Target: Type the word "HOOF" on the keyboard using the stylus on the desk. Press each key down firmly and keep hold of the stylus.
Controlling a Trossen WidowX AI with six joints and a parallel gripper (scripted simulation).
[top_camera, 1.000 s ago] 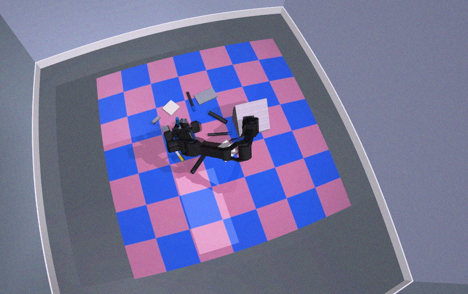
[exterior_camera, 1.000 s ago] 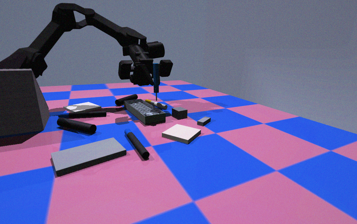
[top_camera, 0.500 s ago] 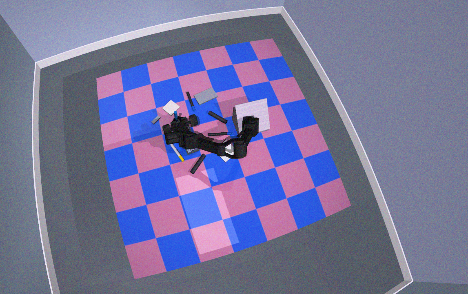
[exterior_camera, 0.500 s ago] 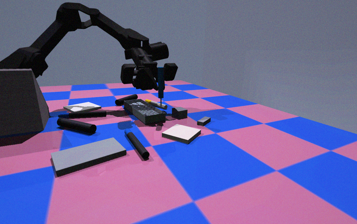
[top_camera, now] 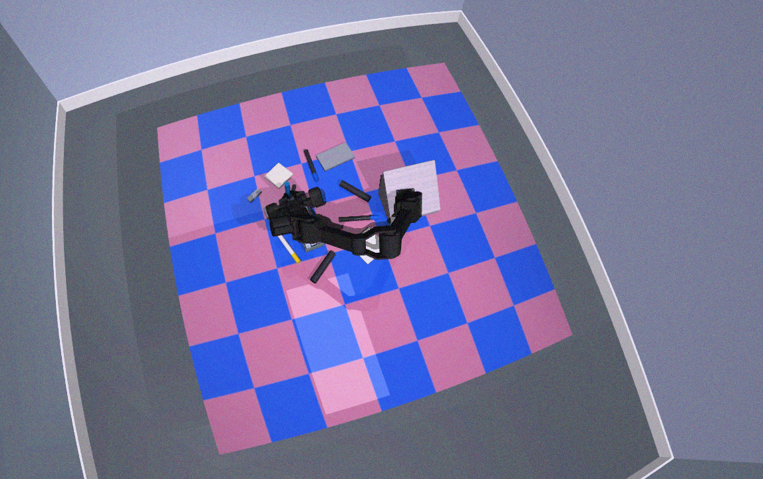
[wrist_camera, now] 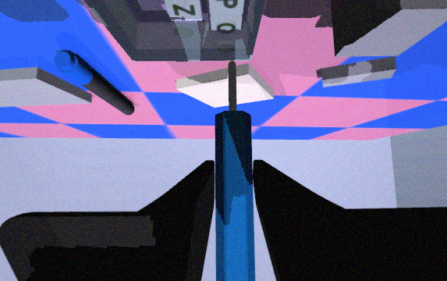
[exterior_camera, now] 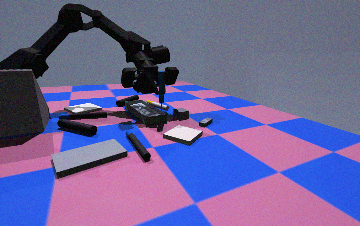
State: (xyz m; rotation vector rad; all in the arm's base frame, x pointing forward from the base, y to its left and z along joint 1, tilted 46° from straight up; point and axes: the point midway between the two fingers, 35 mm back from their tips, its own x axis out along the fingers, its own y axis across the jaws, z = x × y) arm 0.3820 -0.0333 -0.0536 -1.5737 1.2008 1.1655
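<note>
Right now the white-and-yellow marker is 18 cm to the left of my gripper tip, 8 cm below it and 2 cm ahead of it. From my gripper tip the other things lie so: white pad (12 cm to the right, 8 cm below, 2 cm ahead); then stylus tip (5 cm below); then blue stylus (1 cm below).
</note>
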